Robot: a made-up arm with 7 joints. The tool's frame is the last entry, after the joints. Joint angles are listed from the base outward.
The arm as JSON. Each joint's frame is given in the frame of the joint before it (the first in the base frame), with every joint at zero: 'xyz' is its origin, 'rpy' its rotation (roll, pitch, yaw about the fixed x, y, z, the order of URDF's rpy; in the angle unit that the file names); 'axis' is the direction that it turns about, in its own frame. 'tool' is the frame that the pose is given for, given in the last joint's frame.
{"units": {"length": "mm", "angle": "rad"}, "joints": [
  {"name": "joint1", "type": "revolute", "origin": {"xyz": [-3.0, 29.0, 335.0], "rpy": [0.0, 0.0, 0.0]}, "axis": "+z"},
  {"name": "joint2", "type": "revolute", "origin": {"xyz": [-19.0, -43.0, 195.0], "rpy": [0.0, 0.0, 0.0]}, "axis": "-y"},
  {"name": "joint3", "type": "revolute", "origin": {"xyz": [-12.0, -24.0, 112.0], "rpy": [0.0, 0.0, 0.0]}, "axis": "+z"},
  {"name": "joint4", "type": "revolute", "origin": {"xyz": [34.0, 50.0, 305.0], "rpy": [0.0, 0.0, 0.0]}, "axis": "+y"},
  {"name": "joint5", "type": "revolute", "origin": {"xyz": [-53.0, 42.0, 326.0], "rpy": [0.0, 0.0, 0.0]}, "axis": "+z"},
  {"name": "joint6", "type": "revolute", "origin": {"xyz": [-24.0, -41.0, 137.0], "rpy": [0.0, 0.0, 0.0]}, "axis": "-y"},
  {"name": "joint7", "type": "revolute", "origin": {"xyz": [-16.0, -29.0, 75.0], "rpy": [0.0, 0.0, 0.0]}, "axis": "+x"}
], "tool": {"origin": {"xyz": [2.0, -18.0, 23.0], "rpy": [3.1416, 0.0, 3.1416]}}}
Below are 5 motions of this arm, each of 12 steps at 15 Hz.
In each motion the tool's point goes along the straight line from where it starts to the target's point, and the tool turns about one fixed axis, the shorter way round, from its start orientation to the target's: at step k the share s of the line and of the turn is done. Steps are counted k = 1, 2, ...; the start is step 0. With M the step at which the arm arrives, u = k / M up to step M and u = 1 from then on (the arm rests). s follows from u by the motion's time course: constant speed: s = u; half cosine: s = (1 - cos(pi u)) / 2; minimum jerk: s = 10 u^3 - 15 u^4 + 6 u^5.
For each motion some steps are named. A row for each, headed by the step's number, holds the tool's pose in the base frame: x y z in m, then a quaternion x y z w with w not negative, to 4 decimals.
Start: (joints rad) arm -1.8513 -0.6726 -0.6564 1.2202 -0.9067 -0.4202 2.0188
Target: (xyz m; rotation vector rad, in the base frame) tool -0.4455 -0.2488 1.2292 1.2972 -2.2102 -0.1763
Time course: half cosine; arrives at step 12
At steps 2, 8, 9, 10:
2: -0.5022 -0.5678 0.8685 0.7489 -0.6512 0.0054 0.1224
8: -0.4607 -0.3343 1.1326 0.5631 -0.7886 -0.0472 0.2424
9: -0.4544 -0.2989 1.1726 0.5311 -0.8047 -0.0550 0.2593
10: -0.4496 -0.2717 1.2033 0.5060 -0.8163 -0.0609 0.2720

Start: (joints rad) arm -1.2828 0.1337 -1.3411 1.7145 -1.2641 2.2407 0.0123
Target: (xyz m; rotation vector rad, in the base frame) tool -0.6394 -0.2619 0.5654 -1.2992 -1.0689 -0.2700
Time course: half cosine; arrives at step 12
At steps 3, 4, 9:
3: -0.4414 -0.2470 1.0057 -0.7217 -0.4312 0.2869 0.4592
4: -0.4654 -0.2488 0.9523 -0.7122 -0.4418 0.2394 0.4902
9: -0.6054 -0.2593 0.6409 -0.6099 -0.4728 -0.0489 0.6341

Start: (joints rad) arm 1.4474 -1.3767 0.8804 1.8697 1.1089 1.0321 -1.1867
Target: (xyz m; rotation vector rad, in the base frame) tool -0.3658 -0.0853 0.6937 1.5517 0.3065 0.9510
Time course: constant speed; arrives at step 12
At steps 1, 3, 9, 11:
1: -0.2813 0.3880 0.2814 0.6946 0.0493 0.2139 0.6851
3: -0.2967 0.3019 0.3563 0.6929 0.0647 0.2508 0.6729
9: -0.3428 0.0438 0.5812 0.6806 0.1102 0.3588 0.6292
11: -0.3581 -0.0423 0.6562 0.6740 0.1251 0.3937 0.6124

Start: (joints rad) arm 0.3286 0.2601 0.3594 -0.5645 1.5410 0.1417 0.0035
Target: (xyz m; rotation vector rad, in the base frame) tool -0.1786 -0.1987 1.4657 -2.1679 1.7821 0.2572
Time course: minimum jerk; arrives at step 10
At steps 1, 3, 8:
1: -0.4278 -0.2375 1.3435 -0.8429 0.3711 -0.1405 0.3634
3: -0.3889 -0.2314 1.3626 -0.8389 0.4158 -0.1051 0.3351
8: -0.1932 -0.2010 1.4586 -0.7678 0.6118 0.0766 0.1739

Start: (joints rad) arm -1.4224 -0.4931 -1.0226 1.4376 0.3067 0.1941 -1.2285
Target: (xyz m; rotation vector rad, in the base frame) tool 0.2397 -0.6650 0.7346 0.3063 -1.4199 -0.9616
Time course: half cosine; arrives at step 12
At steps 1, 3, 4, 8, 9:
1: -0.4530 -0.5743 0.8937 -0.4012 -0.5418 -0.3871 0.6290
3: -0.3618 -0.5862 0.8728 -0.3342 -0.5628 -0.3988 0.6423
4: -0.2888 -0.5958 0.8560 -0.2793 -0.5774 -0.4068 0.6505
8: 0.0635 -0.6419 0.7751 -0.0044 -0.6202 -0.4254 0.6591
9: 0.1365 -0.6515 0.7583 0.0533 -0.6230 -0.4251 0.6544

